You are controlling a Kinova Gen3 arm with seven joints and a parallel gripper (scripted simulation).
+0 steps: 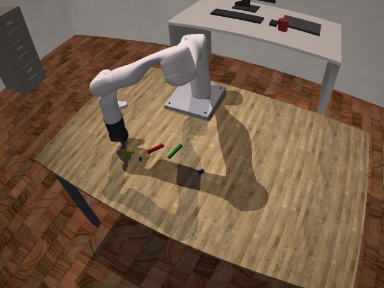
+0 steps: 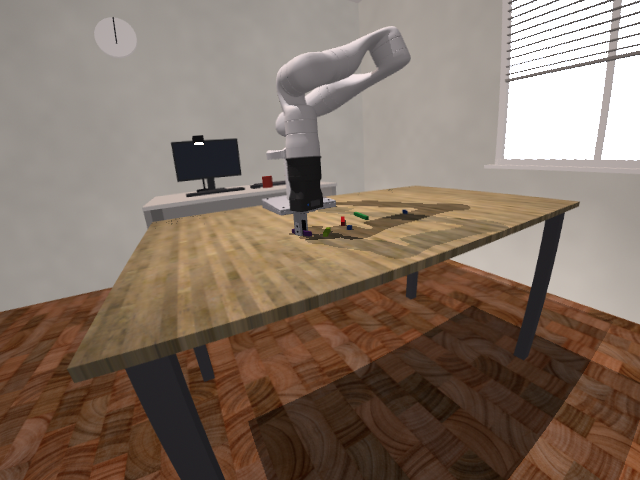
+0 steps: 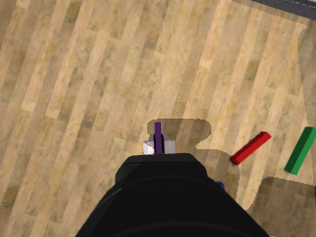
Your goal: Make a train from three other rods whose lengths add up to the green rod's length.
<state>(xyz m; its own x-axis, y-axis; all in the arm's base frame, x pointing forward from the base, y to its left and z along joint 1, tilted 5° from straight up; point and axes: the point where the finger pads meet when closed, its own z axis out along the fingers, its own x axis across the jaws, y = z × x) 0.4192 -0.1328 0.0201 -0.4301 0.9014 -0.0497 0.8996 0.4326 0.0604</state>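
Right now my hand is 50 mm to the right of the lime rod, 30 mm short of it and 10 mm above it. From my hand the other things lie so: green rod 220 mm to the left, 80 mm behind, 10 mm below; then red rod 140 mm to the left, 50 mm behind, 10 mm below; then purple rod 10 mm below.
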